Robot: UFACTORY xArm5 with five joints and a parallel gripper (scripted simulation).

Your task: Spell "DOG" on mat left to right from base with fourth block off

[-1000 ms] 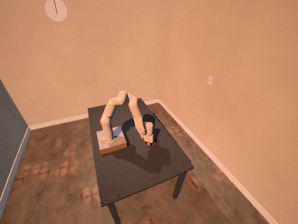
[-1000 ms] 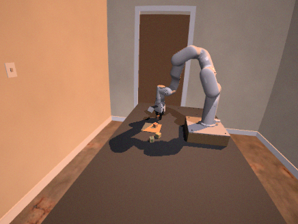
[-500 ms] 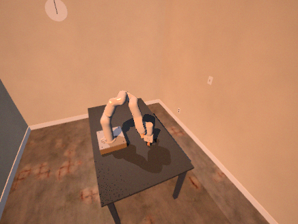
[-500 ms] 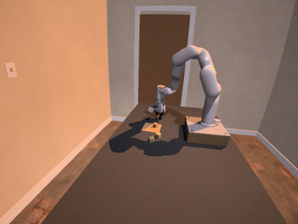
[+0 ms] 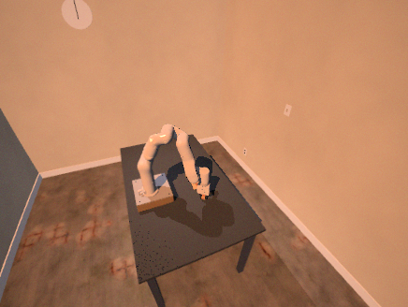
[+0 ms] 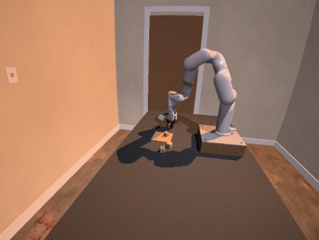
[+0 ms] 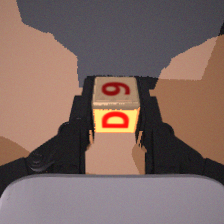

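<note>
Now: the orange mat 60 mm ahead of my hand, 180 mm to the left of it and 20 mm below it.
</note>
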